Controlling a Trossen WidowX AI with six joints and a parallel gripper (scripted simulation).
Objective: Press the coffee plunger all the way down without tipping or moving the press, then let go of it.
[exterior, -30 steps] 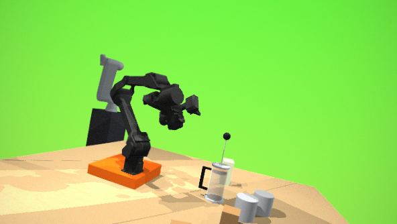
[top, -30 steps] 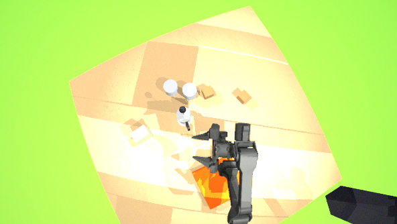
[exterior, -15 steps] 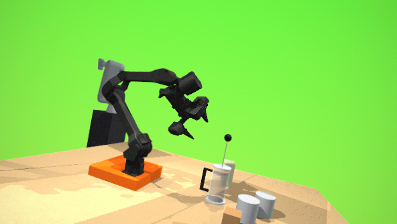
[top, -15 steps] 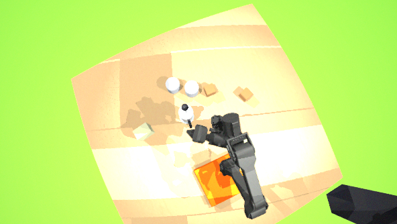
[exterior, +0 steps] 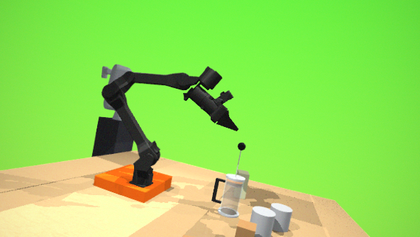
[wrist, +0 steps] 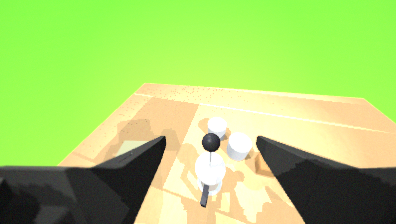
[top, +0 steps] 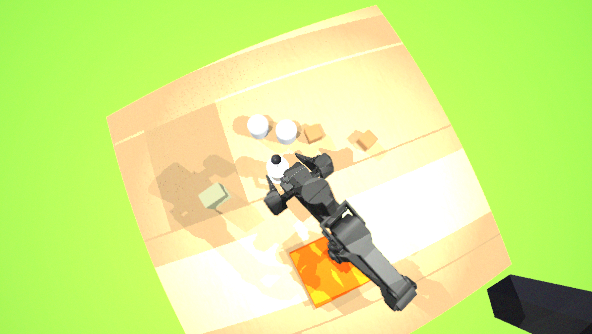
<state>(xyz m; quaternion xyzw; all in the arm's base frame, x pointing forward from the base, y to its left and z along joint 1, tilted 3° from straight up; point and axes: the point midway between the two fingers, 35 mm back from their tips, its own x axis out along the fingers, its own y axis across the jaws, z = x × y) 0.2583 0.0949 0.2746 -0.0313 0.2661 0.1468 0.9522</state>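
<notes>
The glass coffee press lies 180 mm below my gripper tip, 10 mm to the left of it and 10 mm ahead of it. From my gripper tip the other things lie so: pale box 250 mm below, 240 mm to the left, 20 mm ahead.
</notes>
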